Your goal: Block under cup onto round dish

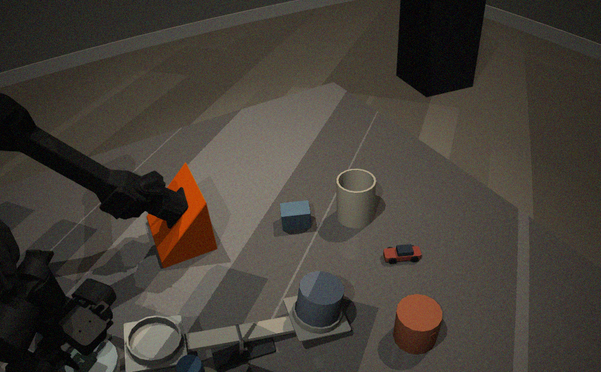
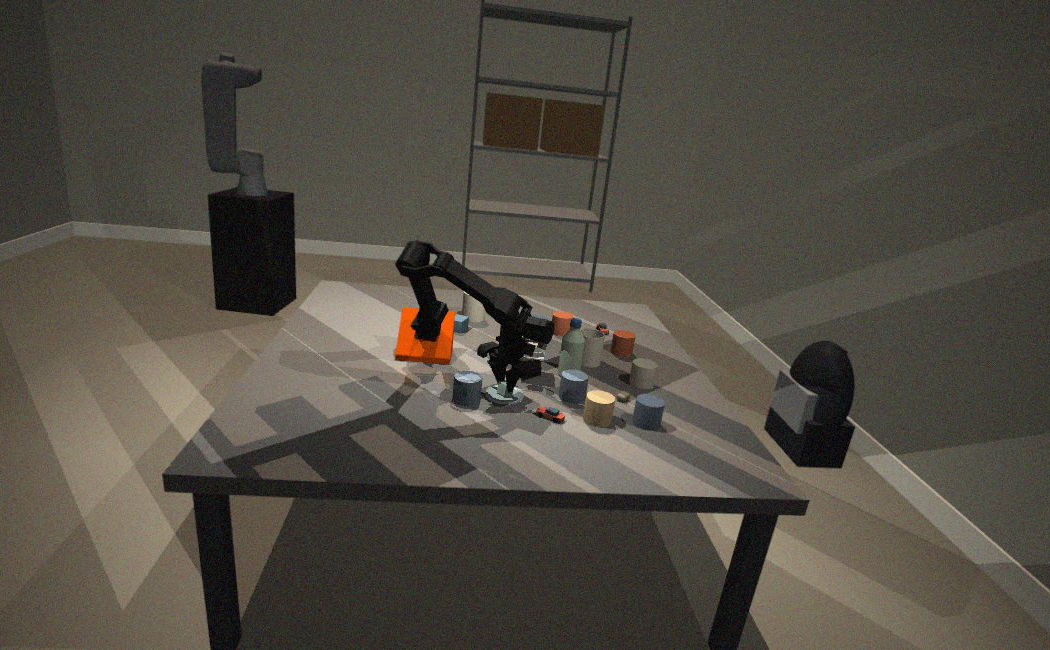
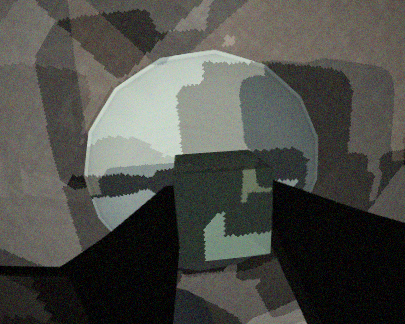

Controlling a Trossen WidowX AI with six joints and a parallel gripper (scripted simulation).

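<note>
Right now my gripper tip is right at the pale green block. Also, from my gripper tip: blue block 19 cm behind, 44 cm to the left; then pale round dish 1 cm below.
</note>
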